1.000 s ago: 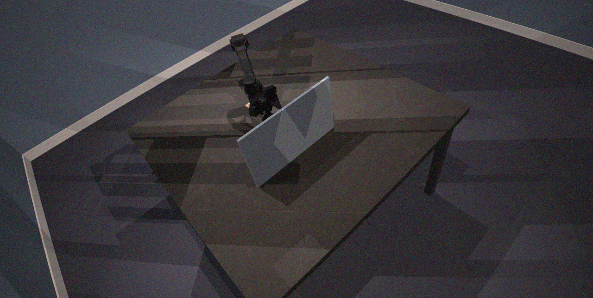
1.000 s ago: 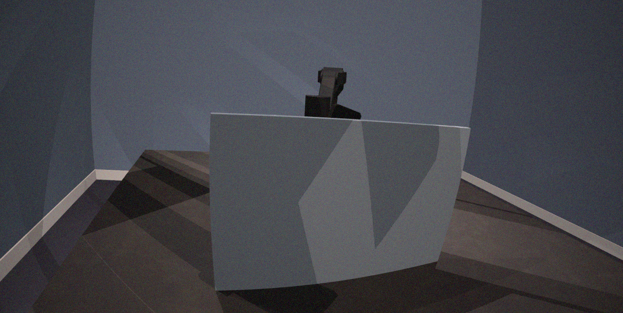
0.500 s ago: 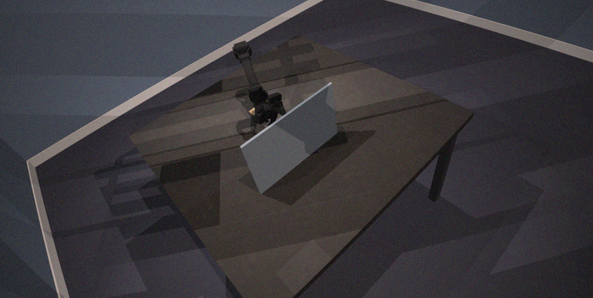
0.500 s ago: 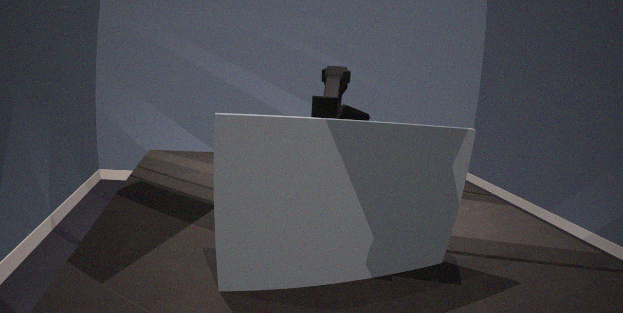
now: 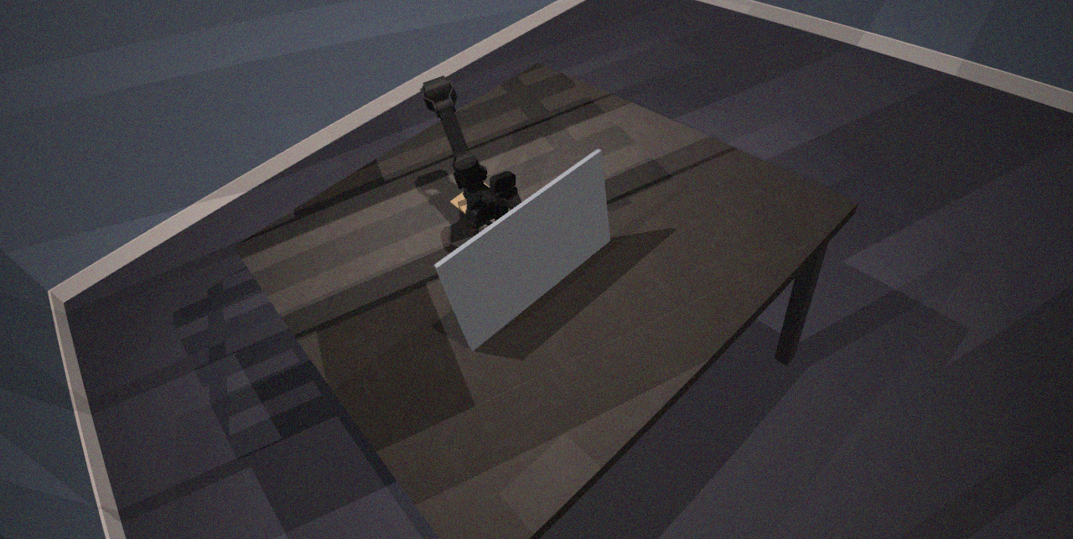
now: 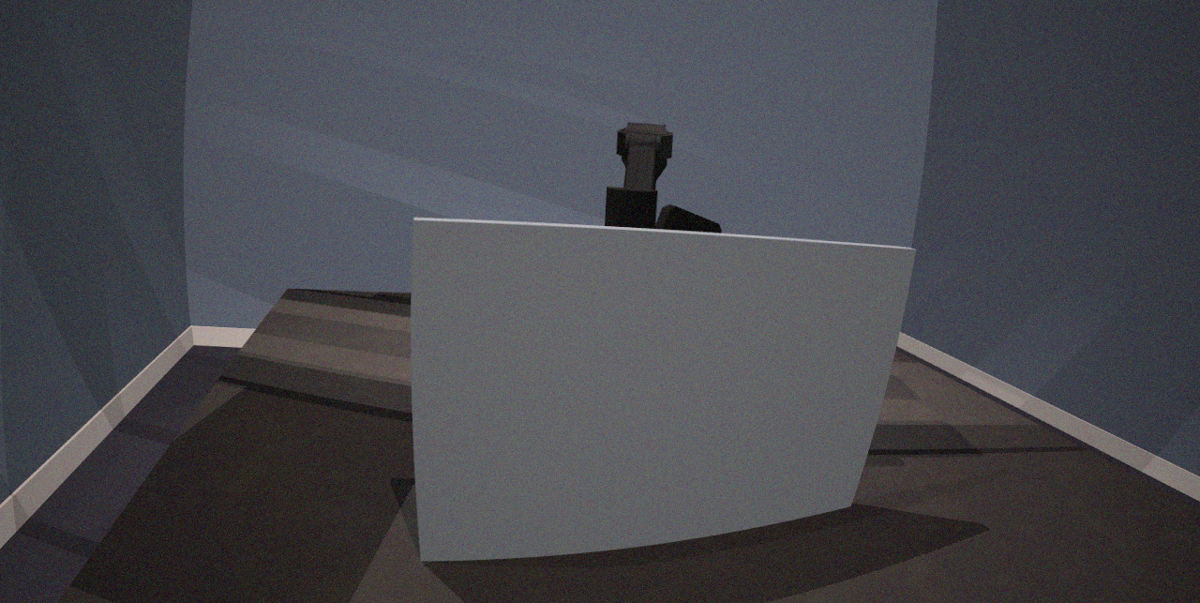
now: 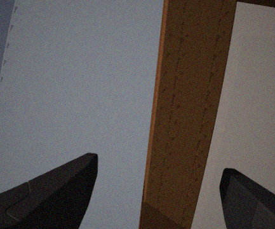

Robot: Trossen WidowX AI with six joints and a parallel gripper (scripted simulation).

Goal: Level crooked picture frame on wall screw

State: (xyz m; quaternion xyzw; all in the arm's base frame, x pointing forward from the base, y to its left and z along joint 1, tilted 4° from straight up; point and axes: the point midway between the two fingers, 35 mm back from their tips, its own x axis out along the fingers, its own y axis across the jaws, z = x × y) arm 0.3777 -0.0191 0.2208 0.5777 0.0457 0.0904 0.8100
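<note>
My gripper tip is 1 cm short of the wooden picture frame, 2 cm to the left of it and 5 cm above it. Also, from my gripper tip: grey wall panel (2 cm ahead, 6 cm below).
</note>
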